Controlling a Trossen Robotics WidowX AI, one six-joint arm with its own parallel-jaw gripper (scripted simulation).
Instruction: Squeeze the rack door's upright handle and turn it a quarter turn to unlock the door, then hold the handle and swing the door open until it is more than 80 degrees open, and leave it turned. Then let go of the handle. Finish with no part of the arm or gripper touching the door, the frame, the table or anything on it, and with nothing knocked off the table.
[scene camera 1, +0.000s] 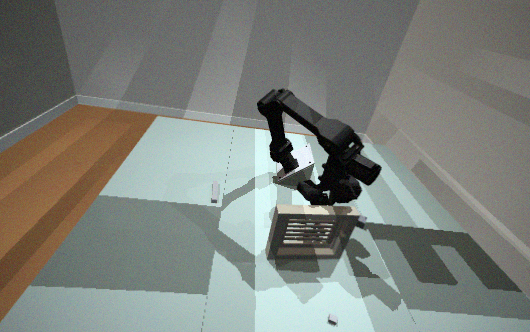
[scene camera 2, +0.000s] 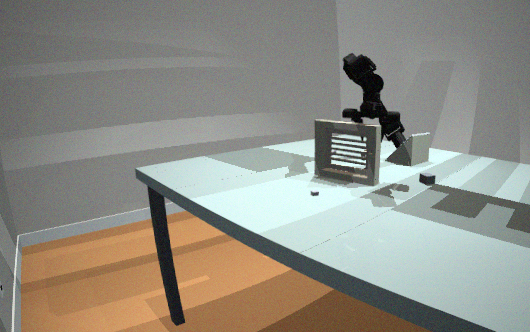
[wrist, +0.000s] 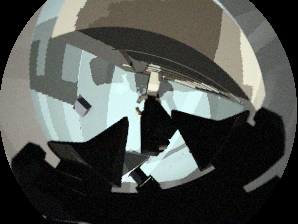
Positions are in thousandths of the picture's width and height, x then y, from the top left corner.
Labels:
My gripper shows in scene camera 1 (607, 628), in scene camera 2 (701, 426) and in the wrist view (505, 520).

